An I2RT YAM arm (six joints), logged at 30 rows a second.
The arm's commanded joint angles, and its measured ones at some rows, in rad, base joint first. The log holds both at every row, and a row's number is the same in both.
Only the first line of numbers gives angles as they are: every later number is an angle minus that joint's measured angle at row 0.
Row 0, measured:
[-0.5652, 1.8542, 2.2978, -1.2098, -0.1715, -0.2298]
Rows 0 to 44, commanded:
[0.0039, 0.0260, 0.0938, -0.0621, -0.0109, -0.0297]
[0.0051, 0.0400, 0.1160, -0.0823, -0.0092, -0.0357]
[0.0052, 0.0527, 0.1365, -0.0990, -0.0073, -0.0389]
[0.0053, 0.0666, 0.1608, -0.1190, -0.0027, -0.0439]
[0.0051, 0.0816, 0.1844, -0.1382, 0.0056, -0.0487]
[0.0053, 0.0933, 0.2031, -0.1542, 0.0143, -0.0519]
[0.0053, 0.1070, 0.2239, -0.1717, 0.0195, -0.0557]
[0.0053, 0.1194, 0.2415, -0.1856, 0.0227, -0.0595]
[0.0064, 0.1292, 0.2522, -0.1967, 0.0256, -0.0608]
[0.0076, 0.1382, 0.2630, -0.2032, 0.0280, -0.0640]
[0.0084, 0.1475, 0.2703, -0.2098, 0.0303, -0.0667]
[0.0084, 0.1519, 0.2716, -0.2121, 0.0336, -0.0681]
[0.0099, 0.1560, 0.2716, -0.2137, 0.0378, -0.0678]
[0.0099, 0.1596, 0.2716, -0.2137, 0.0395, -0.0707]
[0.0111, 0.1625, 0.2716, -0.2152, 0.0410, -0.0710]
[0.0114, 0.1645, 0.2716, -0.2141, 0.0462, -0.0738]
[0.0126, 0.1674, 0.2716, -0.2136, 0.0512, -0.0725]
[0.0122, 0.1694, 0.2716, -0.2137, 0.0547, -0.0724]
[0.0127, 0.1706, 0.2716, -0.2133, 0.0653, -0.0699]
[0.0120, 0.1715, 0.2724, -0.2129, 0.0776, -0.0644]
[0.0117, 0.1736, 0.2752, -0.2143, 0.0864, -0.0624]
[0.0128, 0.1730, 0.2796, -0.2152, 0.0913, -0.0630]
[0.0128, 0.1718, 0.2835, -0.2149, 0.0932, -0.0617]
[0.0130, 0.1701, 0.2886, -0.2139, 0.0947, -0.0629]
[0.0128, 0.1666, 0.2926, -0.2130, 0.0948, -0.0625]
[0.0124, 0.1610, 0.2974, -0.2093, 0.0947, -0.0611]
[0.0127, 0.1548, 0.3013, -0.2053, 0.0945, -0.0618]
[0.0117, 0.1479, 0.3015, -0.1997, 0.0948, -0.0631]
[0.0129, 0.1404, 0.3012, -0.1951, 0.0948, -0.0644]
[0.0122, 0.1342, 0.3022, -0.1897, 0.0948, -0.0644]
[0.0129, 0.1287, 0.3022, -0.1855, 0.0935, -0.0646]
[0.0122, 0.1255, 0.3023, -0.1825, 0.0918, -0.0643]
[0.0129, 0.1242, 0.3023, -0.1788, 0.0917, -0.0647]
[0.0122, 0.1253, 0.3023, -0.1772, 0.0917, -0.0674]
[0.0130, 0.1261, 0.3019, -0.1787, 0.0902, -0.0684]
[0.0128, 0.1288, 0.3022, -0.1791, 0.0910, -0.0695]
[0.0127, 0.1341, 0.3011, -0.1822, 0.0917, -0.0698]
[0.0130, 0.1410, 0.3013, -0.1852, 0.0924, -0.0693]
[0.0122, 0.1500, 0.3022, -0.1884, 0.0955, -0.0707]
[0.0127, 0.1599, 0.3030, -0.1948, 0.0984, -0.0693]
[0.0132, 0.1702, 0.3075, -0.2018, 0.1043, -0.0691]
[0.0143, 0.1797, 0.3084, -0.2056, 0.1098, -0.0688]
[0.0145, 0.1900, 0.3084, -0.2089, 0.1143, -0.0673]
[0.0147, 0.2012, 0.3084, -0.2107, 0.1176, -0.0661]
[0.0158, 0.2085, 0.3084, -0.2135, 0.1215, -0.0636]
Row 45, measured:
[0.0027, 0.1846, 0.2613, -0.2125, 0.1042, -0.0519]
